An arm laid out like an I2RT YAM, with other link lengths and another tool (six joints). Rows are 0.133 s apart.
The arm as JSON. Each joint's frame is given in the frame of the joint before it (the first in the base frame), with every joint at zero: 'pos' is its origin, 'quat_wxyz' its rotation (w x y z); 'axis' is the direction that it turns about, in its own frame. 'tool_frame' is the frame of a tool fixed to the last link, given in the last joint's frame.
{
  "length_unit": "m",
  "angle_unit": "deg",
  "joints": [
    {
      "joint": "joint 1",
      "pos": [
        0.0,
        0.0,
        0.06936
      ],
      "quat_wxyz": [
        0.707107,
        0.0,
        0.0,
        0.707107
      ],
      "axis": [
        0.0,
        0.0,
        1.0
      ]
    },
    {
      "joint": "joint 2",
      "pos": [
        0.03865,
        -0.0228,
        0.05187
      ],
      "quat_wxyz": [
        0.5,
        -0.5,
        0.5,
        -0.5
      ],
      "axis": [
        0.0,
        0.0,
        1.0
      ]
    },
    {
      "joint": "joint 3",
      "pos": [
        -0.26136,
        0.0,
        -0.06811
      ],
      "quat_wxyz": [
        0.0,
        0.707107,
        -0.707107,
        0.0
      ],
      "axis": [
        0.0,
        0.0,
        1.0
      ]
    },
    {
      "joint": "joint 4",
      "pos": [
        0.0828,
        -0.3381,
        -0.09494
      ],
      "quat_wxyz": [
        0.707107,
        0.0,
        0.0,
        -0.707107
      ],
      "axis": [
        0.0,
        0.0,
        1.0
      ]
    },
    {
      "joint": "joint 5",
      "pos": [
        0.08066,
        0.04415,
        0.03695
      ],
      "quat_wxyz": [
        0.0,
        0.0,
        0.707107,
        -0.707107
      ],
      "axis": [
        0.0,
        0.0,
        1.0
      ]
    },
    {
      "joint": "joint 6",
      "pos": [
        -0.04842,
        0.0,
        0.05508
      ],
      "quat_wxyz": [
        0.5,
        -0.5,
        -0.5,
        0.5
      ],
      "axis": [
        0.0,
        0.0,
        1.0
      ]
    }
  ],
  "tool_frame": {
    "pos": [
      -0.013,
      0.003,
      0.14
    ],
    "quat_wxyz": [
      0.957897,
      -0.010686,
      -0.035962,
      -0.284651
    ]
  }
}
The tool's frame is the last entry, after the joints.
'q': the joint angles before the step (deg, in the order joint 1, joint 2, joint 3, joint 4, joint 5, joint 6). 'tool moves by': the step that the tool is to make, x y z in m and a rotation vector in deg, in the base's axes. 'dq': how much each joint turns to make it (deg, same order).
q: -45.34 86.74 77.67 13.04 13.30 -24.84
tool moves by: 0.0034 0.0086 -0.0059 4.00 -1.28 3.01
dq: -0.01 -1.27 0.01 -4.04 -2.84 3.94
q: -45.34 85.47 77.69 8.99 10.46 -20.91
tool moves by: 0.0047 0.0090 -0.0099 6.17 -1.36 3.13
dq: -0.01 -0.72 1.13 -6.10 -3.22 5.31
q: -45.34 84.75 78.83 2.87 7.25 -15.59
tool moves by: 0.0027 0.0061 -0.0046 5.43 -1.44 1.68
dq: -0.01 0.00 2.00 -5.37 -2.08 4.71
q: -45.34 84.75 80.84 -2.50 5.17 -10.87
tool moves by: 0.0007 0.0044 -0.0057 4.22 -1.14 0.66
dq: 0.02 0.00 1.11 -3.61 -1.14 3.67
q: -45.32 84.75 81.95 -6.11 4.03 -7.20
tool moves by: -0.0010 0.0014 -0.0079 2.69 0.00 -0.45
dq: 0.11 0.16 0.47 -2.36 0.23 1.97
